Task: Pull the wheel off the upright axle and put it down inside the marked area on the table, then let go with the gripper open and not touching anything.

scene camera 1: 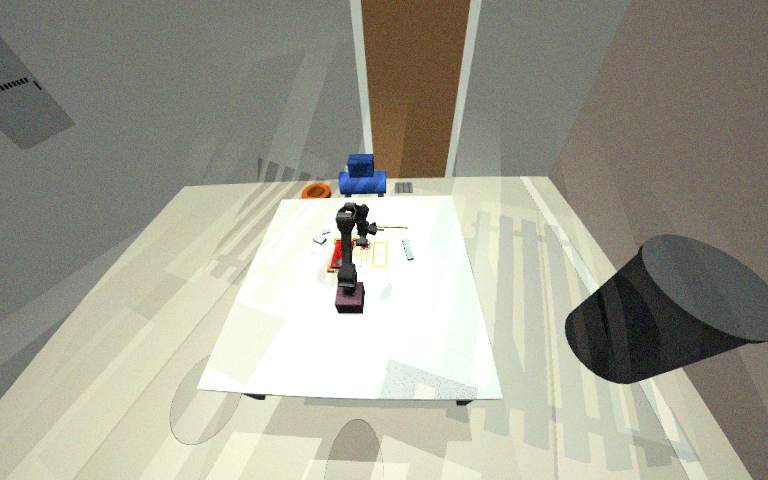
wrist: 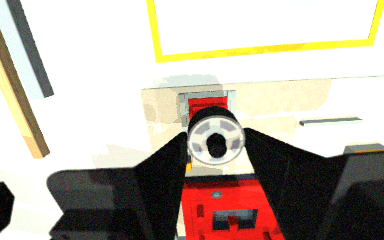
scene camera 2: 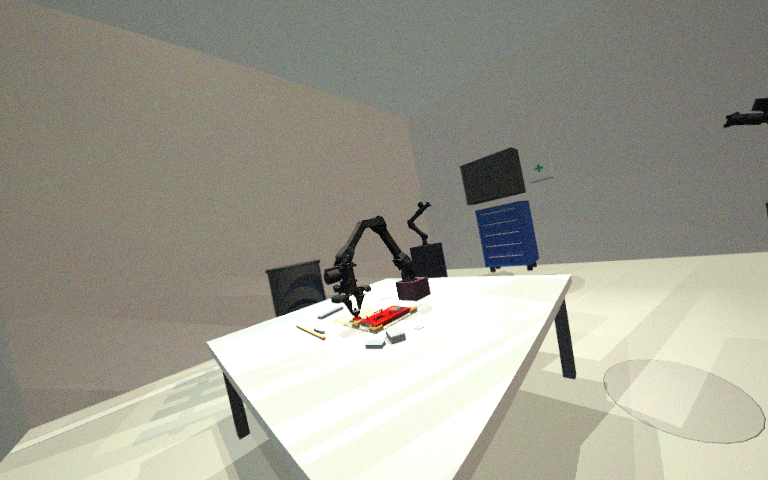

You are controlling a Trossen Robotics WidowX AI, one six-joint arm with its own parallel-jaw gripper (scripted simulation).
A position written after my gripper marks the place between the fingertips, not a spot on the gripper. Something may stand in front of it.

Note:
I see my gripper (scene camera 2: 355,312).
My gripper also shows in the wrist view (wrist: 214,135).

